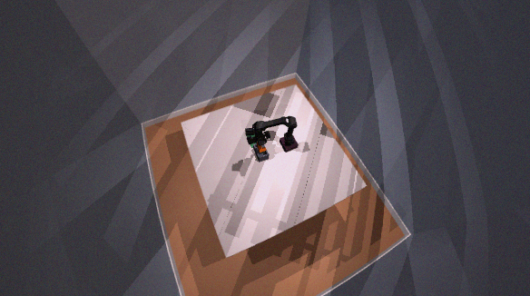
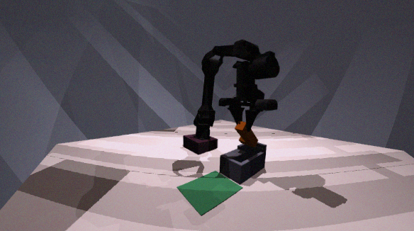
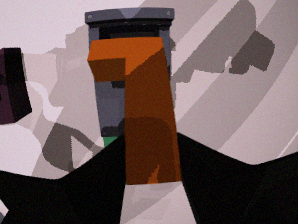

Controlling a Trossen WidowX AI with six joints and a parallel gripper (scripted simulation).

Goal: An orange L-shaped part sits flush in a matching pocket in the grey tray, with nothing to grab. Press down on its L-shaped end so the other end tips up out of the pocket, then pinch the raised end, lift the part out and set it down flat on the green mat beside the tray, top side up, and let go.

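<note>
Now: gripper tip 17 cm above the green mat, 12 cm to the left of it and 4 cm past it. From my gripper tip the other things lie so: orange L-shaped part: 3 cm to the left, 3 cm below, 1 cm behind.
</note>
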